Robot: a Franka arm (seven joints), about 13 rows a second.
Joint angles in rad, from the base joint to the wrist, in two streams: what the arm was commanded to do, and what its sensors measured. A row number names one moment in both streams.
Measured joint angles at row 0: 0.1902, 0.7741, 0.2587, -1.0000, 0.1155, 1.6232, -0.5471
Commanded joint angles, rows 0 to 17: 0.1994, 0.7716, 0.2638, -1.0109, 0.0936, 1.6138, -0.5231; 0.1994, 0.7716, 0.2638, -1.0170, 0.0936, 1.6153, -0.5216; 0.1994, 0.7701, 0.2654, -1.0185, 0.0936, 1.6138, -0.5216; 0.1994, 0.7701, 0.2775, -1.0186, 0.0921, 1.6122, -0.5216; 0.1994, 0.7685, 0.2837, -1.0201, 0.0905, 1.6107, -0.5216; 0.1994, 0.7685, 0.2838, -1.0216, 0.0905, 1.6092, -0.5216; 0.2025, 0.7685, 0.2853, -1.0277, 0.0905, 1.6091, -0.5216; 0.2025, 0.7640, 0.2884, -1.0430, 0.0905, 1.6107, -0.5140; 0.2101, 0.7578, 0.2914, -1.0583, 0.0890, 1.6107, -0.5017; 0.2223, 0.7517, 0.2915, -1.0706, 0.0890, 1.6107, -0.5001; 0.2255, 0.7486, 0.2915, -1.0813, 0.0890, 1.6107, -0.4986; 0.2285, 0.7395, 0.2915, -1.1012, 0.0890, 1.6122, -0.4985; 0.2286, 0.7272, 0.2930, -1.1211, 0.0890, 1.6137, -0.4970; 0.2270, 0.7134, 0.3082, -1.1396, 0.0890, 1.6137, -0.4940; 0.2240, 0.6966, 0.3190, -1.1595, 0.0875, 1.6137, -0.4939; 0.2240, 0.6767, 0.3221, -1.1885, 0.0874, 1.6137, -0.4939; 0.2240, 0.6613, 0.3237, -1.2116, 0.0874, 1.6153, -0.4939; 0.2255, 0.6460, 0.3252, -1.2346, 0.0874, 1.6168, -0.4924
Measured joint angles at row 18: 0.2276, 0.7199, 0.3147, -1.1400, 0.1060, 1.6112, -0.5195
